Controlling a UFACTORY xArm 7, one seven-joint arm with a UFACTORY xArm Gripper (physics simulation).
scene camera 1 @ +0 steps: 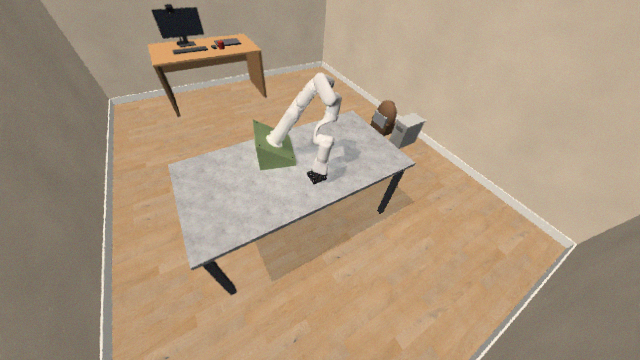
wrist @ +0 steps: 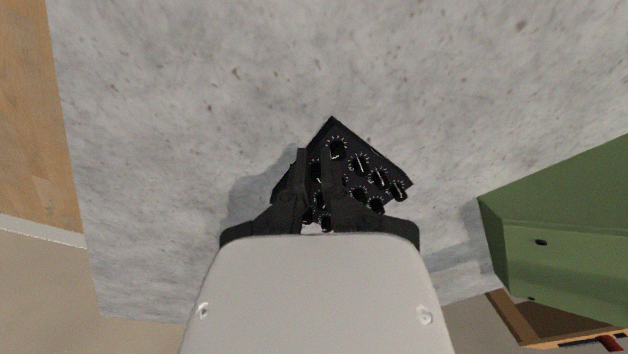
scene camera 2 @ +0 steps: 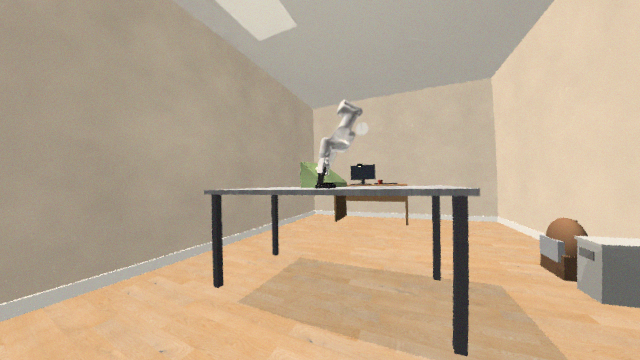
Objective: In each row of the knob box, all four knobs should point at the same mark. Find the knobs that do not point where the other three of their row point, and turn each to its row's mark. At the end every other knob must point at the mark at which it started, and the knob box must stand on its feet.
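Pixels of known places: gripper, fingertip midpoint: (scene camera 1: 317,179) (wrist: 315,159) (scene camera 2: 319,184); arm's base at its link origin: (scene camera 1: 274,141).
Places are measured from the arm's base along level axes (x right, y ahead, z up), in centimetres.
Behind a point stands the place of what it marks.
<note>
The black knob box (scene camera 1: 314,177) @[z -11.4, x -17.4, y 34.5 cm] (scene camera 2: 328,185) @[z -11.9, x -24.7, y 37.7 cm] (wrist: 345,168) @[z -11.6, x -17.5, y 34.6 cm] lies on the table with its knobs up, turned cornerwise in the wrist view. My gripper (wrist: 315,159) @[z -11.2, x -18.3, y 37.6 cm] is shut on a black knob (wrist: 315,171) @[z -10.3, x -18.8, y 37.3 cm] near the box's left edge; its fingers stand on either side of it. Along the box's upper right edge are a corner knob (wrist: 337,149) @[z -10.1, x -16.1, y 37.4 cm], a second knob (wrist: 359,164) @[z -10.4, x -16.0, y 34.8 cm], a third knob (wrist: 379,177) @[z -10.6, x -15.8, y 32.2 cm] and an end knob (wrist: 398,191) @[z -10.4, x -15.6, y 29.5 cm], with white pointer lines and marks. The corner knob's line looks different from the other three. More knobs are partly hidden by the fingers.
The grey table (scene camera 1: 225,200) @[z -13.9, x 43.1, y 28.4 cm] (scene camera 2: 400,191) @[z -15.1, x -69.5, y 52.5 cm] (wrist: 175,75) @[z -13.9, x -20.6, y 49.5 cm] bears the box. The green arm base (scene camera 1: 276,159) @[z -4.9, x 3.1, y 13.6 cm] (scene camera 2: 308,176) @[z -4.5, x 5.9, y 13.0 cm] (wrist: 560,210) @[z -9.1, x -6.1, y 15.4 cm] stands behind the box, to the right in the wrist view. A desk (scene camera 1: 200,57) with a monitor (scene camera 1: 178,22) stands against the wall.
</note>
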